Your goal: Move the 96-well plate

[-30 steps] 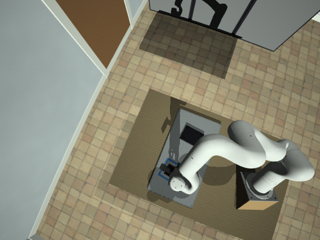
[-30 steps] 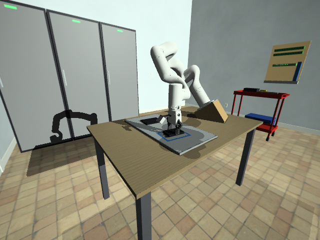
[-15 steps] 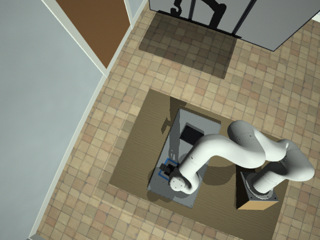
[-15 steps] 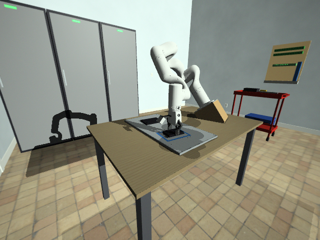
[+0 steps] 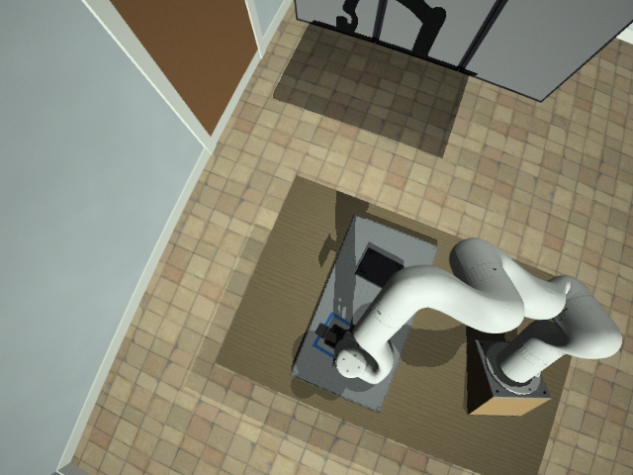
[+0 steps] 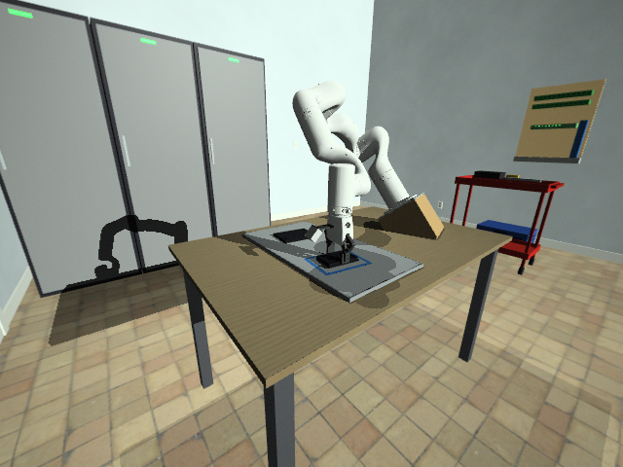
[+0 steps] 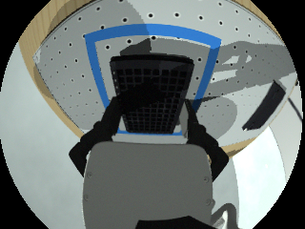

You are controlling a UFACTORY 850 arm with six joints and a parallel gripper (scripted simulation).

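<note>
The black 96-well plate lies 1 cm below my hand. Round my hand: black plate nest (32 cm to the right, 2 cm below, 2 cm behind).
</note>
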